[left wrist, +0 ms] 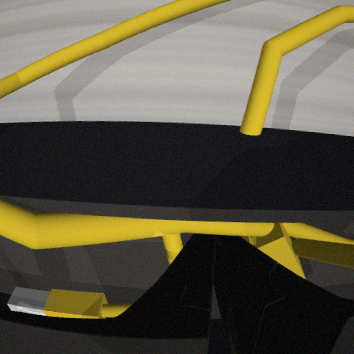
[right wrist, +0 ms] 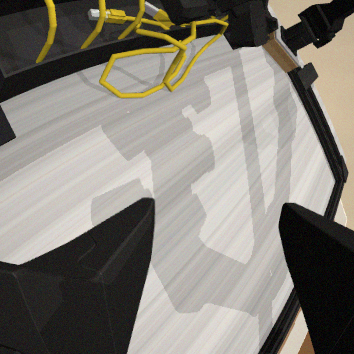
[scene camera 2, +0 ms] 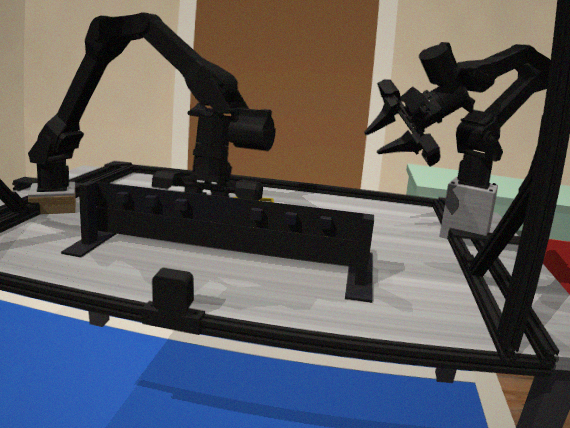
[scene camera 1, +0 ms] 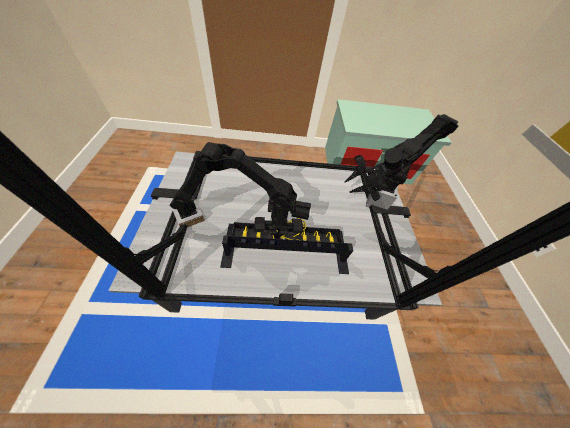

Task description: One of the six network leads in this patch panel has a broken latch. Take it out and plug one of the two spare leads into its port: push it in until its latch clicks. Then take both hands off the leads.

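Places are measured from the left arm's base along level axes (x left, y up, z ahead), in centimetres.
Where they show: left gripper, fingertip midpoint: [left wrist: 209, 236] [right wrist: 166, 18] [scene camera 1: 276, 238]; right gripper, fingertip midpoint: [right wrist: 219, 212] [scene camera 2: 371, 143] [scene camera 1: 346, 187]; left arm's base, link origin: [right wrist: 287, 40] [scene camera 2: 52, 187] [scene camera 1: 186, 210]; right arm's base, link origin: [scene camera 2: 474, 184] [scene camera 1: 387, 186].
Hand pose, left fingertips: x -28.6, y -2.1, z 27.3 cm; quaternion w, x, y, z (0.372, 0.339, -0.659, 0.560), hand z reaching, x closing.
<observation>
Things, the pixels of their top centre, and the offset from my left fingertips. "pt": a spot on its surface instead.
- black patch panel, top centre: [scene camera 2: 223, 192] [scene camera 1: 289, 234] dz +2.0, dx -4.9, dy +8.6 cm
- yellow plug, surface spot: [left wrist: 277, 246] pt dz +2.1, dx +0.1, dy +1.9 cm
The black patch panel [scene camera 1: 249, 243] [scene camera 2: 232, 229] stands across the middle of the table, with several yellow leads [scene camera 1: 317, 234] plugged into it. My left gripper [scene camera 1: 282, 231] [left wrist: 209, 236] is shut and empty. It is low behind the panel, among loose yellow cable [left wrist: 140, 228] [right wrist: 140, 70]. A yellow plug [left wrist: 277, 246] sits just right of its fingertips. A loose plug with a clear tip [left wrist: 56, 303] [right wrist: 109, 15] lies to the left. My right gripper [scene camera 1: 356, 180] [scene camera 2: 387, 136] [right wrist: 219, 212] is open and empty, raised high at the table's right edge.
A black frame [scene camera 1: 334, 302] rims the grey table, with a small black block [scene camera 2: 173, 289] on its front rail. A mint cabinet [scene camera 1: 377, 123] with red patches stands behind the right arm. Blue mats [scene camera 1: 241, 352] lie on the floor in front.
</observation>
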